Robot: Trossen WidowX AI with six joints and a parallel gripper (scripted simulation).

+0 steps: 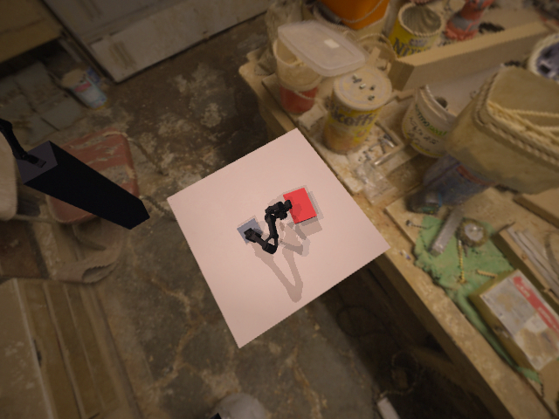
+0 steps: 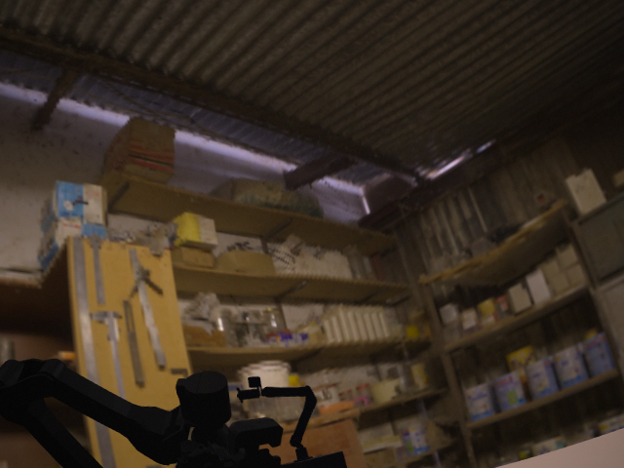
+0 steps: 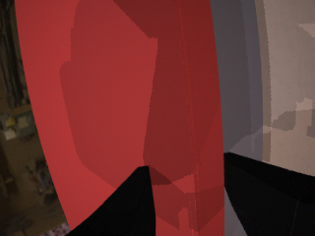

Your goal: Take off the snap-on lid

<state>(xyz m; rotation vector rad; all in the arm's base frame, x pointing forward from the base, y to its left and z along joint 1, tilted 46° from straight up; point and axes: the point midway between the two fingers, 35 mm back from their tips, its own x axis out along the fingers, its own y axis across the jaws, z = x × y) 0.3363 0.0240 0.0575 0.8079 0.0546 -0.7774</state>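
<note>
Now: the red lid 70 mm ahead of my gripper tip and 20 mm to the right of it. Round my gripper tip: storage box 70 mm ahead, 20 mm to the right, 40 mm below.
</note>
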